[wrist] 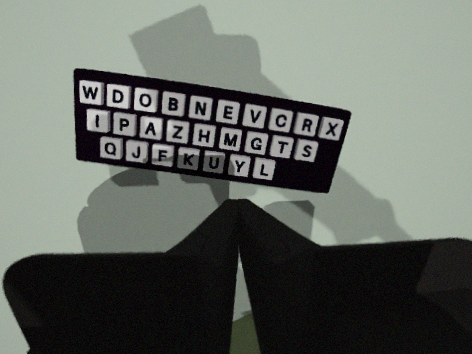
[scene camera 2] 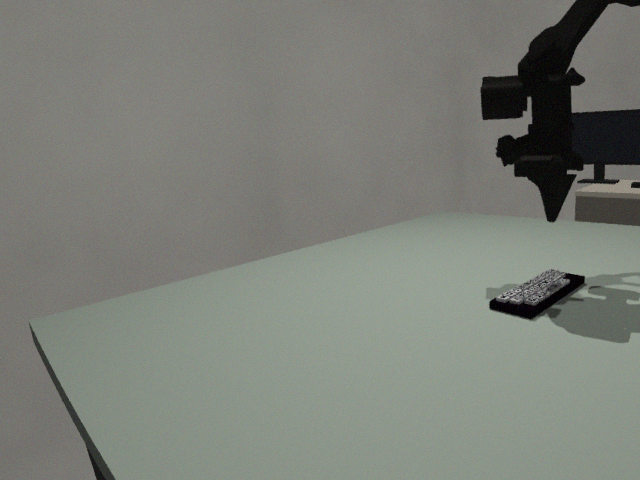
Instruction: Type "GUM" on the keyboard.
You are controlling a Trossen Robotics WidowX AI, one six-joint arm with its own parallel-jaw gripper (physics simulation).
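Frame: origin at the arm's base, x ahead, y left, z up, level; metres.
Seen in the pictures: gripper, fingertip midpoint: [wrist: 236,209] [scene camera 2: 551,221].
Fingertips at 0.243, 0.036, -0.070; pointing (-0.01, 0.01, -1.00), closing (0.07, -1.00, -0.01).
A point is followed by its place in that frame, as x, y, z.
A black keyboard [scene camera 2: 558,299] @[0.217, 0.066, -0.181] [wrist: 302,175] @[0.221, -0.021, -0.173] with white lettered keys lies on the table, at the right in the scene view and tilted across the upper middle of the wrist view. The G key [wrist: 256,144] @[0.245, 0.018, -0.167] and the M key [wrist: 230,140] @[0.247, 0.037, -0.167] are in the middle row. The U key [wrist: 213,162] @[0.230, 0.049, -0.167] is in the lower row, in shadow. My gripper [scene camera 2: 552,221] @[0.243, 0.036, -0.071] [wrist: 236,209] @[0.243, 0.036, -0.071] is shut and empty. It points down, well above the keyboard and touching no key. In the wrist view its tips show just below the U and Y keys.
The pale green table [scene camera 2: 310,361] @[0.382, 0.413, -0.185] has its left edge at the far left of the scene view. Behind it stand a dark monitor [scene camera 2: 607,136] and a light cabinet [scene camera 2: 610,209]. The arm's shadow falls on the table around the keyboard and over part of its lower row.
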